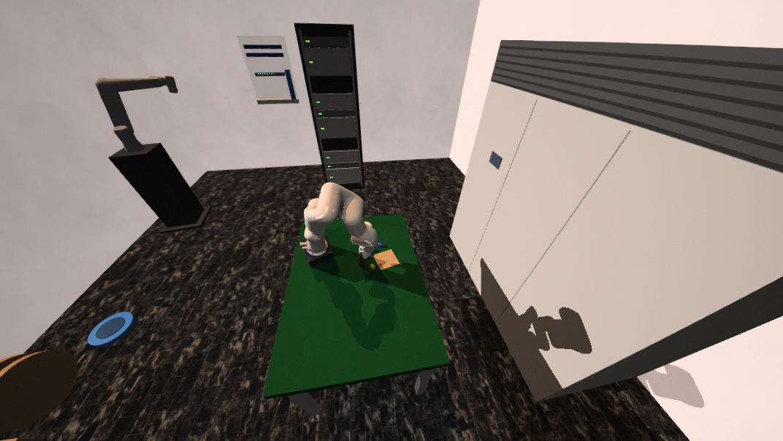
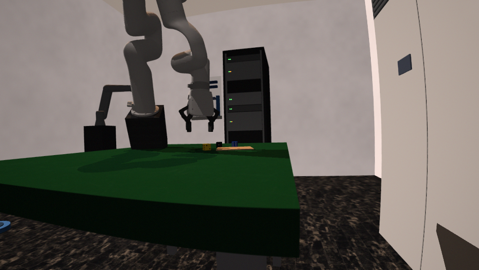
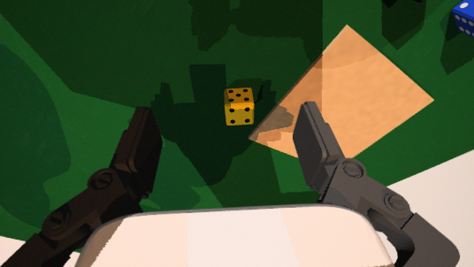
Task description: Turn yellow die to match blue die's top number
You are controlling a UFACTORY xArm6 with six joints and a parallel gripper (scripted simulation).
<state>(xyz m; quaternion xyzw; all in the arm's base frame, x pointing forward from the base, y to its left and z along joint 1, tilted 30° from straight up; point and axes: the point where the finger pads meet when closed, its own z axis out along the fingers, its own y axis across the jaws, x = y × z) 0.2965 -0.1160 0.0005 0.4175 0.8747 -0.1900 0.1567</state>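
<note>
Now: the yellow die 30 mm ahead of my hand, 20 mm to the right of it and 70 mm below it. The rest, counted from my hand: black die 50 mm ahead, 130 mm to the left, 70 mm below; then blue die 120 mm ahead, 150 mm to the left, 70 mm below; then mat 130 mm ahead, 20 mm to the left, 80 mm below.
</note>
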